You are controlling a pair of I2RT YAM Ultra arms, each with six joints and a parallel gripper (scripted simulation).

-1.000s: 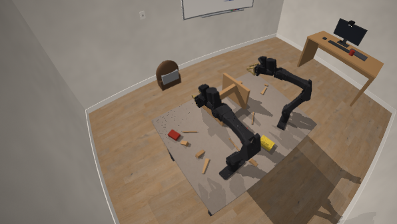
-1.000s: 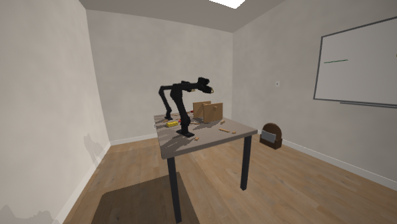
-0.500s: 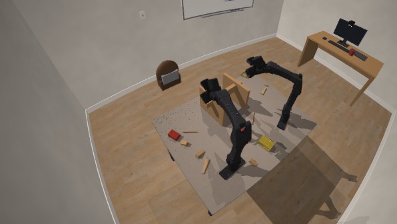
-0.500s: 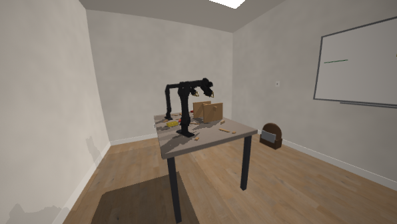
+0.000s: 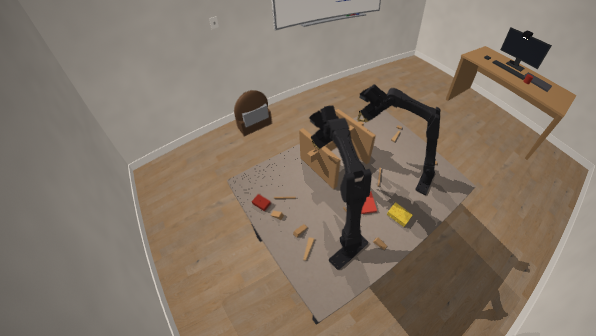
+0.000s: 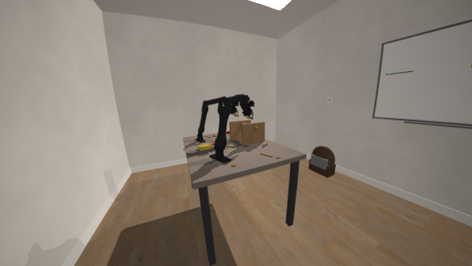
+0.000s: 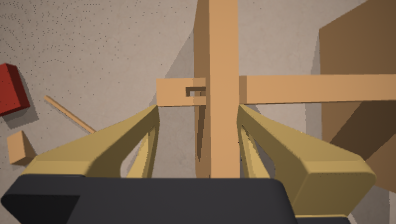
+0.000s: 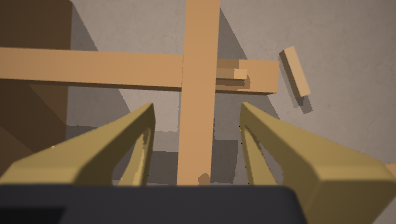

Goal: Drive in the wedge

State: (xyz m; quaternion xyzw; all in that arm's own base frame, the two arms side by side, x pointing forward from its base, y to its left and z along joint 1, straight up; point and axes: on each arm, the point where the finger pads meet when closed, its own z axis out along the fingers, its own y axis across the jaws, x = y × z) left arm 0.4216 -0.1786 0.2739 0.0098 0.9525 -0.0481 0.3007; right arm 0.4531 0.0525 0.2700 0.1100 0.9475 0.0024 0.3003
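The rail is 16 cm to the right of my left hand, 11 cm below it and 3 cm ahead of it. Also, from my left hand: red block 33 cm to the left, 26 cm below, 5 cm ahead.
Right now my right hand is 130 mm to the right of the rail, 110 mm above it and 40 mm short of it. The rest, counted from my right hand: red block (630 mm to the left, 260 mm below, 50 mm ahead).
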